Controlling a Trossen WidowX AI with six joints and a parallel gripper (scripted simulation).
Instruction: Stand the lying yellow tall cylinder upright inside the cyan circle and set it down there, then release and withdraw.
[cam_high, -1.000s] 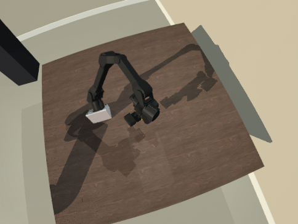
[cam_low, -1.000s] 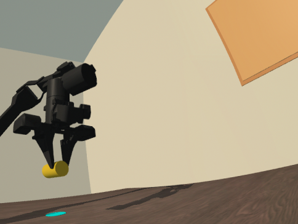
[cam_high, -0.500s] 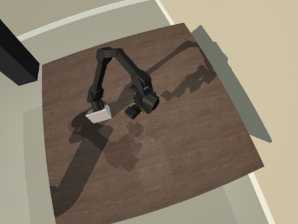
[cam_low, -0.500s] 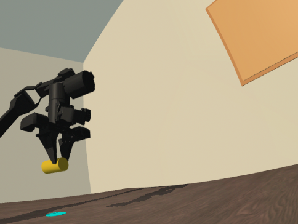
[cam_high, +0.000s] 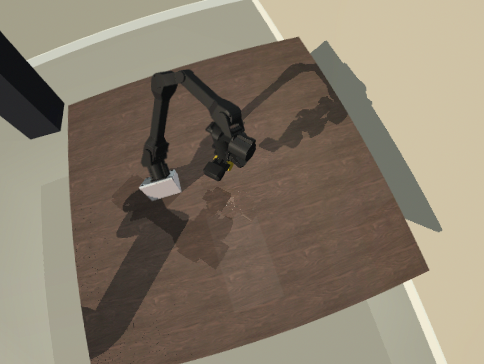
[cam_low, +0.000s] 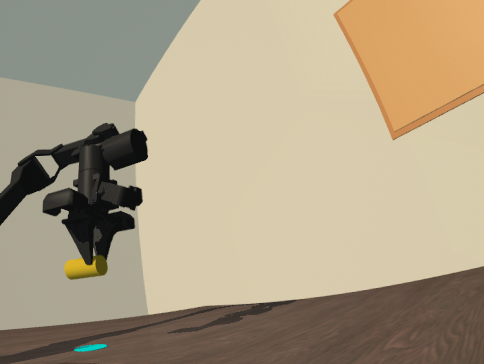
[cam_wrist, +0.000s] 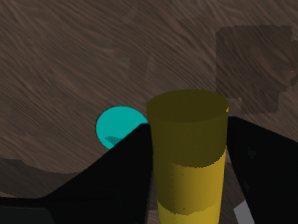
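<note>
Now: gripper tip 14 cm above the cyan circle, 9 cm to the right of it and 2 cm past it. Round my gripper tip: yellow tall cylinder 2 cm behind, 1 cm to the left.
</note>
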